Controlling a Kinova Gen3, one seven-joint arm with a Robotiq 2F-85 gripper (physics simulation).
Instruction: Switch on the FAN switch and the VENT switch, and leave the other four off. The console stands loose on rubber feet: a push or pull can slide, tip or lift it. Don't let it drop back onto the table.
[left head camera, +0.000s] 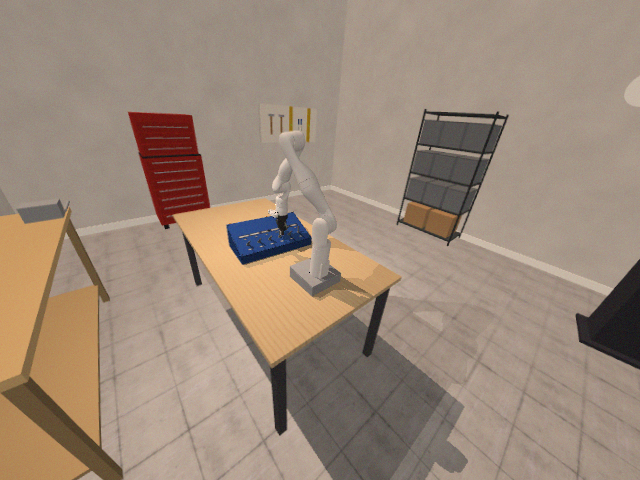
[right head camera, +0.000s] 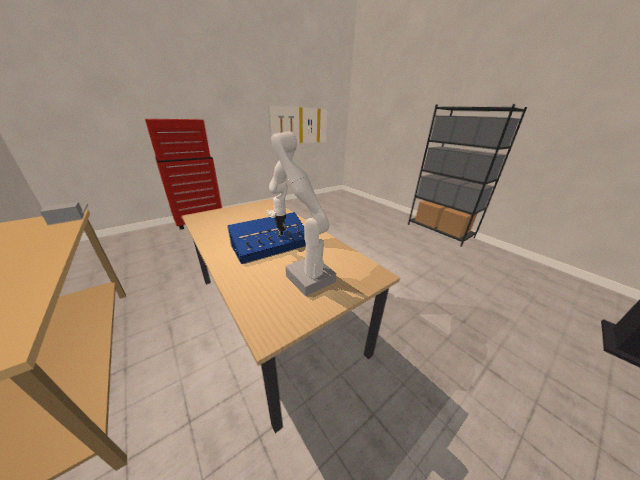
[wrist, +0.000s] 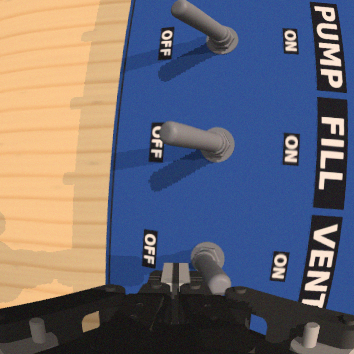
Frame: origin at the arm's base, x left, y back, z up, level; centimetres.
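Seen in the pictures: gripper, fingertip midpoint: (left head camera: 282, 235) (right head camera: 281, 235) (wrist: 175, 278); arm's base, origin of the base link: (left head camera: 317, 272) (right head camera: 312, 272).
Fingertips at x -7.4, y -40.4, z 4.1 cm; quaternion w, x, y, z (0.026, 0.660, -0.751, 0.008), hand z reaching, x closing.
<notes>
Pixels of each thing's top centre, then the offset from my fingertips to it. Level surfaces: height alone.
- PUMP lever, middle of its top: (wrist: 206, 6) dy -3.3, dx +14.8, dz +2.1 cm
- FILL lever, middle of its top: (wrist: 199, 133) dy -2.0, dx +7.7, dz +2.1 cm
- VENT lever, middle of its top: (wrist: 216, 286) dy -1.9, dx +0.4, dz +3.0 cm
- rightmost lever, middle of its top: (left head camera: 298, 225) (right head camera: 298, 225) dy +0.8, dx -13.7, dz +3.0 cm
- wooden table, its level: dz -10.6 cm
The blue console (left head camera: 248, 227) (right head camera: 248, 227) lies on the table with a row of grey toggle levers. In the wrist view the PUMP lever (wrist: 200, 21) and the FILL lever (wrist: 192, 138) lean to OFF. The VENT lever (wrist: 214, 272) stands between its OFF and ON marks, its tip a little toward ON. My gripper (left head camera: 281, 236) (right head camera: 281, 235) (wrist: 175, 278) is shut and empty, its fingertips low on the OFF side of the VENT lever; contact is unclear. The FAN label cannot be read. In the head views the rightmost lever (left head camera: 298, 228) (right head camera: 298, 227) looks more upright than those at the left.
The wooden table (left head camera: 268, 320) (right head camera: 263, 315) carries the console and the arm's grey base (left head camera: 313, 283) (right head camera: 309, 282). More levers stand on both sides of the gripper. A workbench (left head camera: 31, 258) (right head camera: 36, 258) stands at the left, and a red tool cabinet (left head camera: 178, 178) (right head camera: 190, 180) behind the table.
</notes>
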